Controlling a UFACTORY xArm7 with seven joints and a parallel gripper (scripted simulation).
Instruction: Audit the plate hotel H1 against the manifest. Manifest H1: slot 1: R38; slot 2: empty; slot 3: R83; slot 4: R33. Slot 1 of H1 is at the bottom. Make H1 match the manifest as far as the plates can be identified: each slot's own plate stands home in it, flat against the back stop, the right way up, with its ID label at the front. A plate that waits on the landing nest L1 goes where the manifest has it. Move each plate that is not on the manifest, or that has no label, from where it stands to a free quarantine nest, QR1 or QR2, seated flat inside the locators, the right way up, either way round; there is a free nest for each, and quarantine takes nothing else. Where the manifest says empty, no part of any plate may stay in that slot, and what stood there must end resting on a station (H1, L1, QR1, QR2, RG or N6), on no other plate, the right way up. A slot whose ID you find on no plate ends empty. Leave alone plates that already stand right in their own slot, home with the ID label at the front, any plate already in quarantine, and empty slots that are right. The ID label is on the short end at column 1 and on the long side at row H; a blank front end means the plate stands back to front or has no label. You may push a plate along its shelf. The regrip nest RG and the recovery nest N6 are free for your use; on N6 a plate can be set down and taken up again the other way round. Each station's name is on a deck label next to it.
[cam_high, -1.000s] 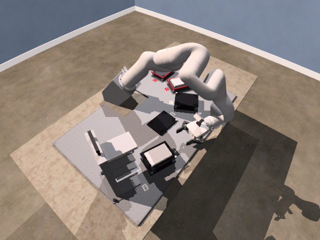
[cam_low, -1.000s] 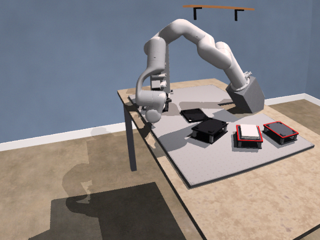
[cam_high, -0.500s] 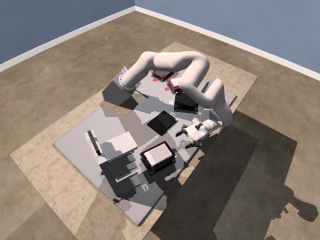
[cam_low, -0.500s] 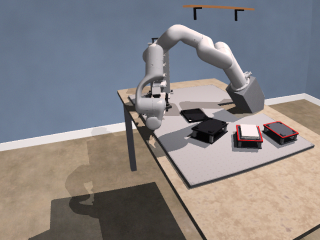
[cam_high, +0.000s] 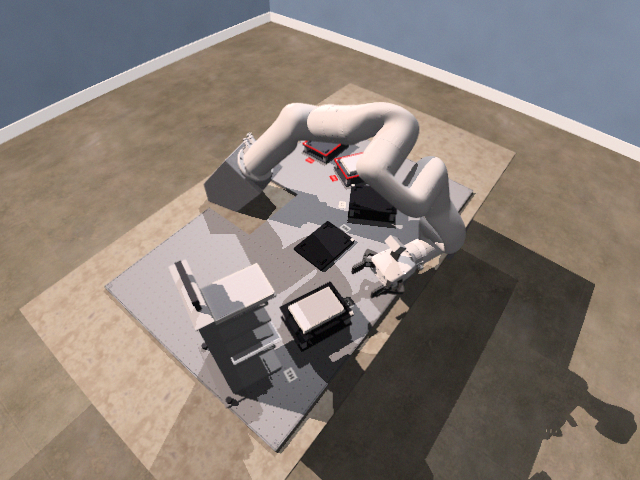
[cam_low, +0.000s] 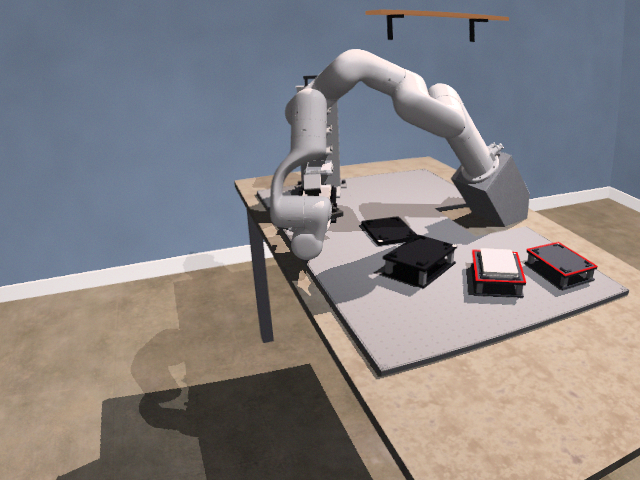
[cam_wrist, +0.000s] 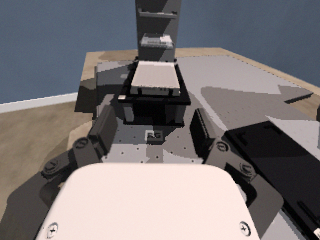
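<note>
The RG deck label is 5 cm to the right of my hand and 8 cm below it. Round my hand: plate hotel H1: 4 cm behind, 42 cm to the right, 11 cm above; then pale plate: 3 cm behind, 34 cm to the right, 2 cm above; then H1 deck label: 7 cm ahead, 30 cm to the right, 8 cm below.
</note>
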